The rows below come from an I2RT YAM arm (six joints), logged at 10 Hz.
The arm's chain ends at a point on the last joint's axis. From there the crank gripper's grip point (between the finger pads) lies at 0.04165 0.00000 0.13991 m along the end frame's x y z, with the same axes.
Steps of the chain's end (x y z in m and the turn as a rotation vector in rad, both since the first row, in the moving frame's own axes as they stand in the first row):
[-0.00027 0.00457 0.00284 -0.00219 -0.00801 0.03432]
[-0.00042 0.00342 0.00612 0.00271 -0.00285 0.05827]
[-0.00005 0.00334 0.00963 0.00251 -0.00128 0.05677]
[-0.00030 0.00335 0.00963 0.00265 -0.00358 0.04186]
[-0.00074 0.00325 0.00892 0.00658 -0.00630 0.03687]
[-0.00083 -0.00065 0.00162 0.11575 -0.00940 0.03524]
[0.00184 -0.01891 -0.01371 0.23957 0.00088 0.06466]
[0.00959 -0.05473 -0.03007 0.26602 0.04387 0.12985]
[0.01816 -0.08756 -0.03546 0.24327 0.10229 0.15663]
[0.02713 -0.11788 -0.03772 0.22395 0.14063 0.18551]
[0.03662 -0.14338 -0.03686 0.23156 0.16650 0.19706]
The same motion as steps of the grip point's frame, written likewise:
[-0.00142 0.00629 0.00317 -0.00219 -0.00801 0.03432]
[-0.00088 0.00545 0.00624 0.00271 -0.00285 0.05827]
[-0.00029 0.00535 0.00969 0.00251 -0.00128 0.05677]
[-0.00083 0.00471 0.00978 0.00265 -0.00358 0.04186]
[-0.00163 0.00385 0.00918 0.00658 -0.00630 0.03687]
[-0.00188 -0.01539 0.00115 0.11575 -0.00940 0.03524]
[0.00295 -0.04941 -0.01742 0.23957 0.00088 0.06466]
[0.01765 -0.08543 -0.03620 0.26602 0.04387 0.12985]
[0.03417 -0.11302 -0.04370 0.24327 0.10229 0.15663]
[0.04823 -0.13862 -0.04747 0.22395 0.14063 0.18551]
[0.06124 -0.16402 -0.04835 0.23156 0.16650 0.19706]

